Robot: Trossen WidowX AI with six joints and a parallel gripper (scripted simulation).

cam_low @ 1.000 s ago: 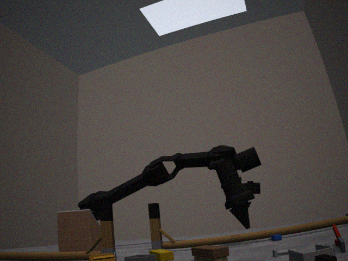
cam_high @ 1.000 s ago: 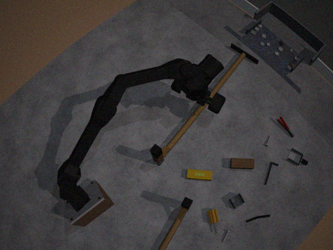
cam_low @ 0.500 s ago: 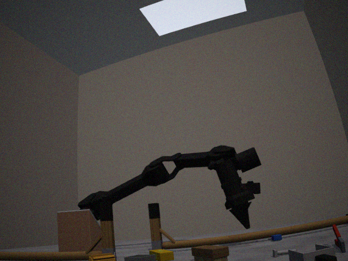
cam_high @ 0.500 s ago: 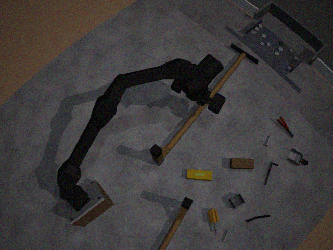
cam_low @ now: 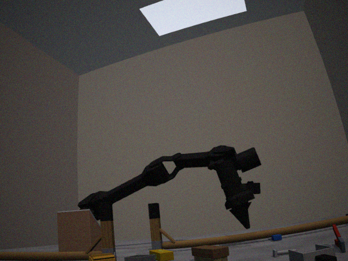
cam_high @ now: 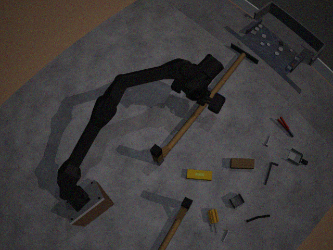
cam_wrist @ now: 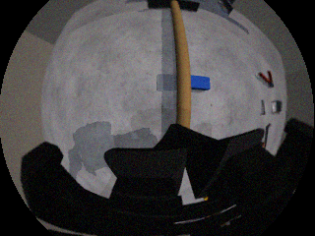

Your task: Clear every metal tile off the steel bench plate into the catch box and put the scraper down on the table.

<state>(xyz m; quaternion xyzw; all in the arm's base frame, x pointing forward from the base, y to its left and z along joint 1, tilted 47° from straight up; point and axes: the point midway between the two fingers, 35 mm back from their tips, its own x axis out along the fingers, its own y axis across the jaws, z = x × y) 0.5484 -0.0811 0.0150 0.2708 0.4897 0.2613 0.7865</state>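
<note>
My gripper tip is 20 mm to the left of the long scraper, 20 mm below it and 20 mm short of it. Round my gripper tip: grey box (340 mm to the right, 200 mm behind, 30 mm below); then yellow block (220 mm behind, 180 mm to the right, 30 mm below); then hex key (370 mm to the right, 40 mm below, 20 mm behind).
</note>
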